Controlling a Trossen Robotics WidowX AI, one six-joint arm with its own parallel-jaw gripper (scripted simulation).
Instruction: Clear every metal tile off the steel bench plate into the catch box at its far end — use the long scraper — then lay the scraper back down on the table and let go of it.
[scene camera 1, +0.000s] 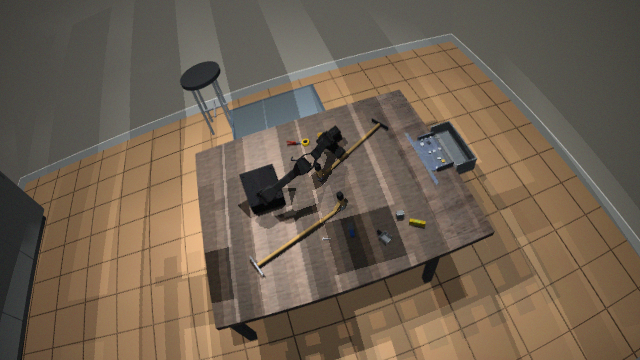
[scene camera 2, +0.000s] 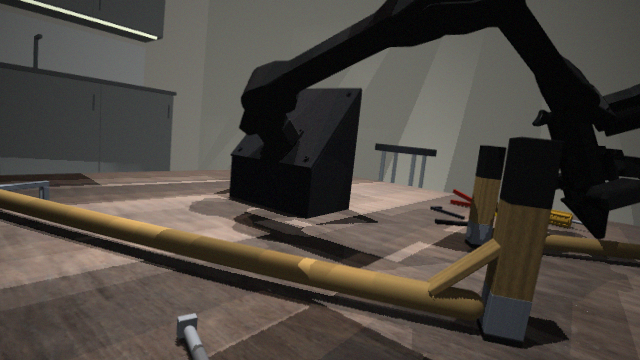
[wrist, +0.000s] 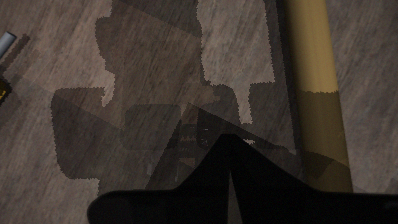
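My gripper (scene camera 2: 599, 238) is here, and it sits 0.67 m from the lens. I also see a long scraper (scene camera 2: 514, 255), and the scraper is 0.25 m from the lens.
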